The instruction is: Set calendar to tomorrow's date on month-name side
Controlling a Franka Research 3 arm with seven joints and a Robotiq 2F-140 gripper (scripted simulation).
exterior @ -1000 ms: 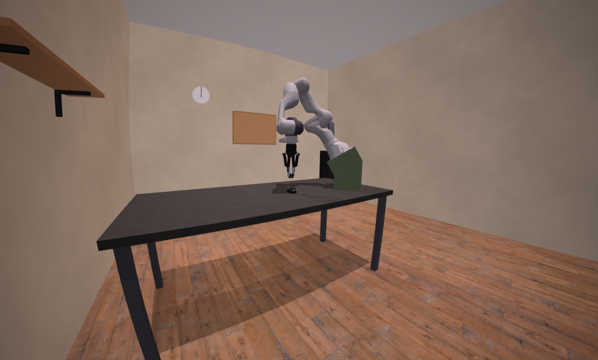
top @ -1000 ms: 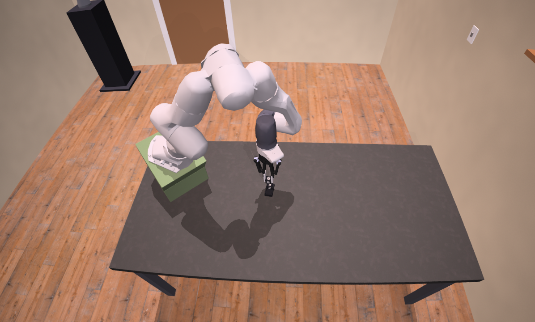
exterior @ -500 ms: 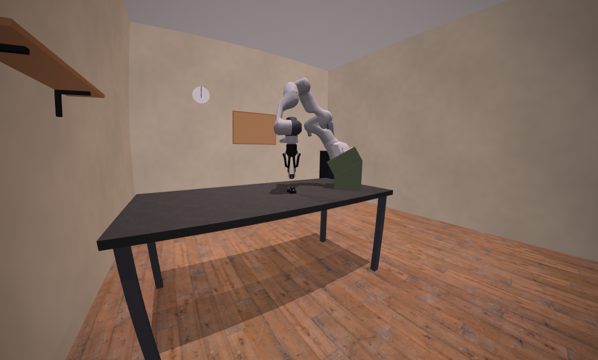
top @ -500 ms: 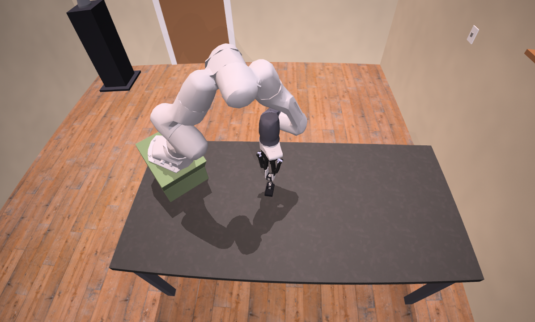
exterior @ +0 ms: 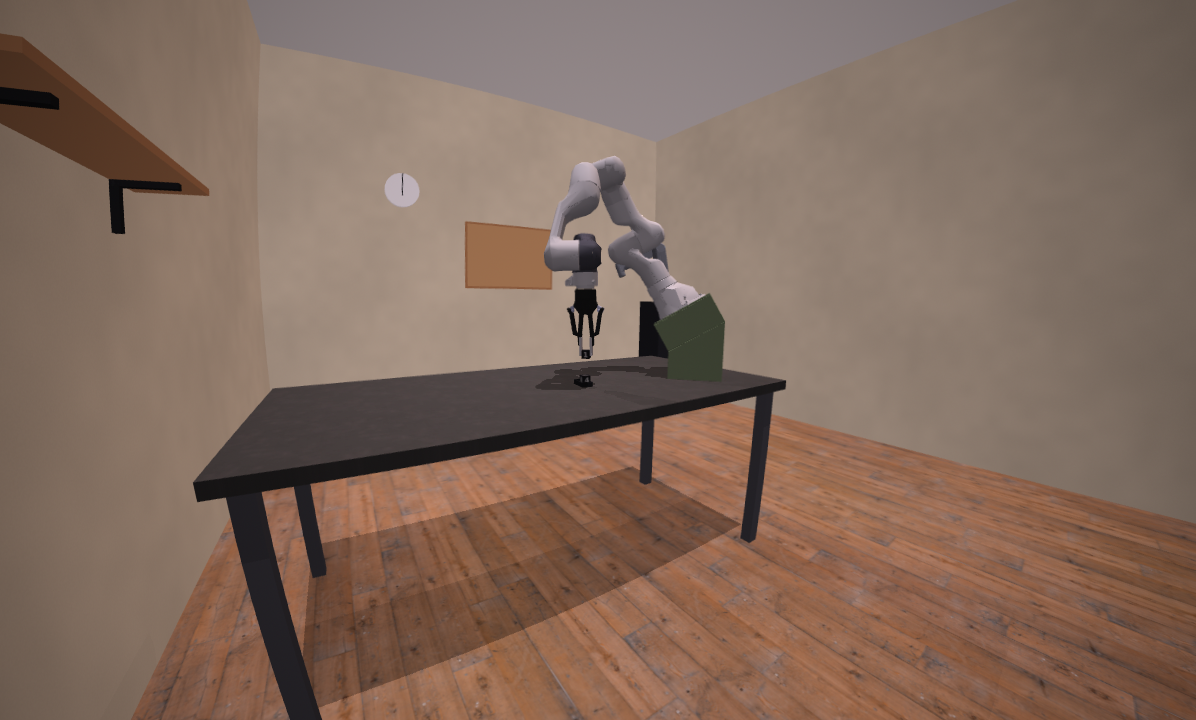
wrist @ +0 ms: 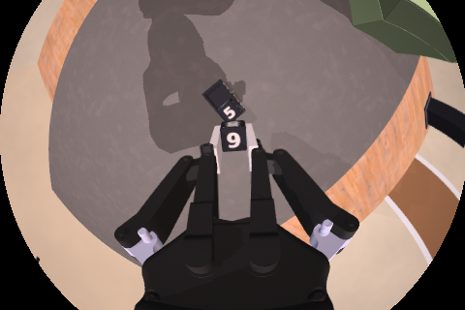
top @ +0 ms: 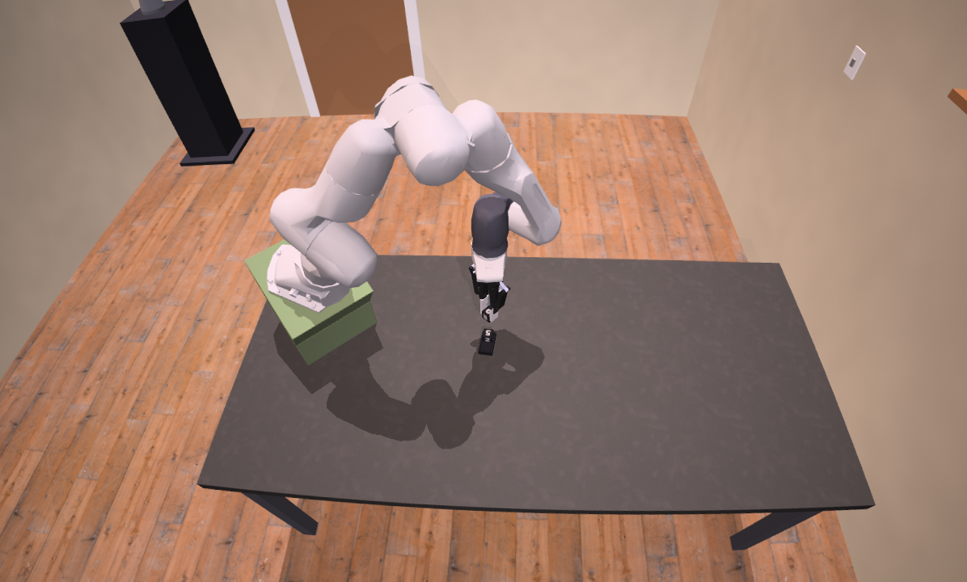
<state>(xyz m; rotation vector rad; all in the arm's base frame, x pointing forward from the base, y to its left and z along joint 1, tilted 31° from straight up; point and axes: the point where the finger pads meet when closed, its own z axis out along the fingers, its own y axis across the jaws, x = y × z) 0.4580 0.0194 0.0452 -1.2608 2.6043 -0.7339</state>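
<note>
Now: the black tray 1 cm behind my hand, 3 cm to the right of it and 14 cm below it. The rest, counted from my hand: dark date cube: 3 cm below.
</note>
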